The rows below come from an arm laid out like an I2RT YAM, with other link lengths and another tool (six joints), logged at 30 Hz.
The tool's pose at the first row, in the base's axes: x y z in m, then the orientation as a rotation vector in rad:
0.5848, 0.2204, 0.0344, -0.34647, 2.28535, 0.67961
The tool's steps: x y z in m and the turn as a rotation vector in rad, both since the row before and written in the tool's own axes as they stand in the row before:
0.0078, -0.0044, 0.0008, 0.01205, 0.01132, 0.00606
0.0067, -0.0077, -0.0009, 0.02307, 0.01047, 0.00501
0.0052, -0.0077, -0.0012, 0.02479, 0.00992, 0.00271
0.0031, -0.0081, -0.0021, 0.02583, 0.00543, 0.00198
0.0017, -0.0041, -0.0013, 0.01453, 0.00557, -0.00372
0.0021, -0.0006, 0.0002, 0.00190, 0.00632, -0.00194
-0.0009, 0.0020, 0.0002, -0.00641, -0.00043, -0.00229
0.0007, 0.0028, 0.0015, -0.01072, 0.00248, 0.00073
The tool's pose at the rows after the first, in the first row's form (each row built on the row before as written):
0.5816, 0.2168, 0.0268, -0.33863, 2.30116, 0.66826
0.5795, 0.2096, 0.0199, -0.32640, 2.31856, 0.64336
0.5781, 0.2022, 0.0143, -0.31570, 2.33490, 0.61513
0.5777, 0.1940, 0.0108, -0.30360, 2.34668, 0.58527
0.5772, 0.1897, 0.0092, -0.30326, 2.35422, 0.56604
0.5760, 0.1891, 0.0075, -0.30686, 2.36017, 0.56267
0.5761, 0.1910, 0.0086, -0.31227, 2.35774, 0.56926
0.5754, 0.1941, 0.0080, -0.31715, 2.35798, 0.58235

